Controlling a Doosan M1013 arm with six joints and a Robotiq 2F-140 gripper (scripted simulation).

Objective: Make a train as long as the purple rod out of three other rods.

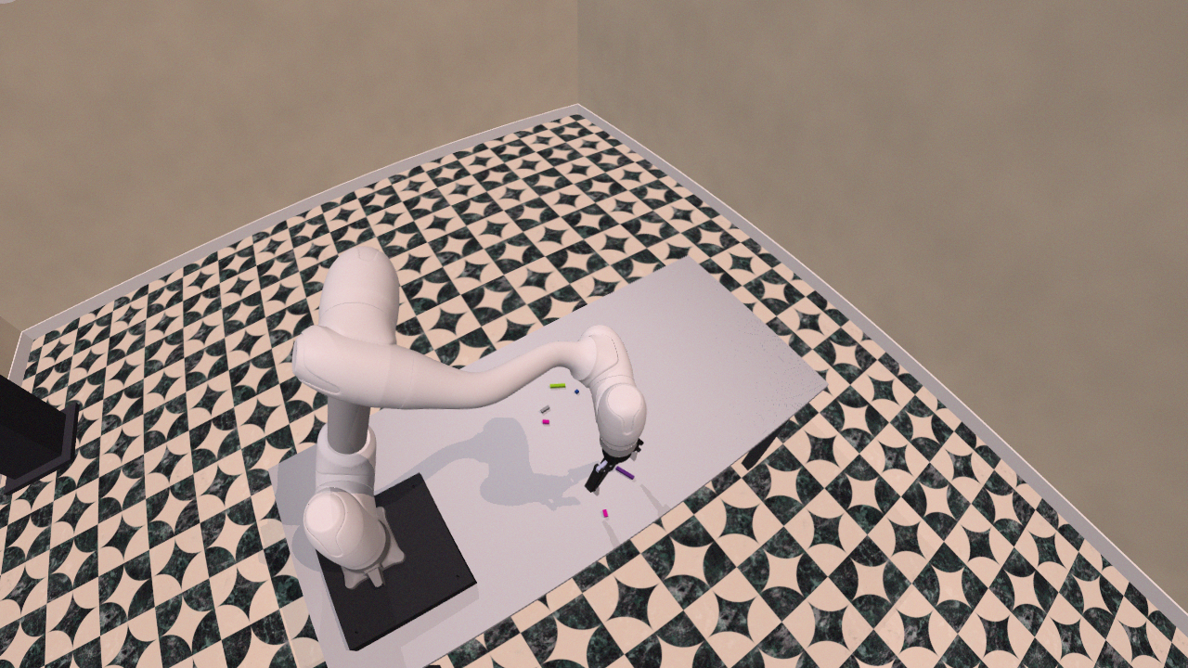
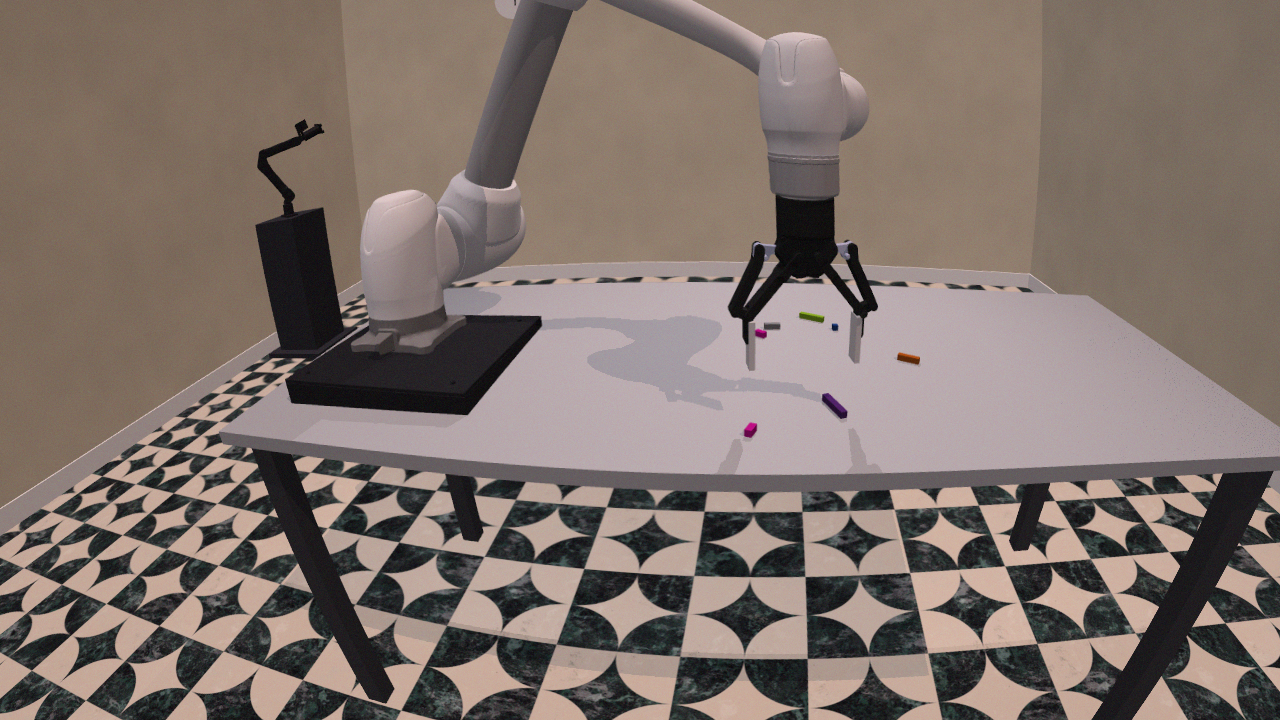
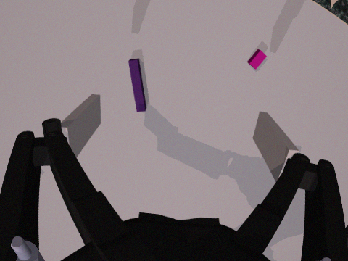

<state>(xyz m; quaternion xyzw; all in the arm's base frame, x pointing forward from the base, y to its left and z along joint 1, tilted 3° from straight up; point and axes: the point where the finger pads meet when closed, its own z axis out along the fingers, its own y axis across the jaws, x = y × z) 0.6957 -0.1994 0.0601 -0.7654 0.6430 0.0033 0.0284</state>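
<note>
The small blue rod lies 320 mm to the left of my hand, 90 mm ahead of it and 70 mm below it. The rest, counted from my hand: grey rod 320 mm to the left, 70 mm below, 30 mm behind; then purple rod 70 mm below, 50 mm ahead; then orange rod 200 mm ahead, 170 mm to the left, 70 mm below.
</note>
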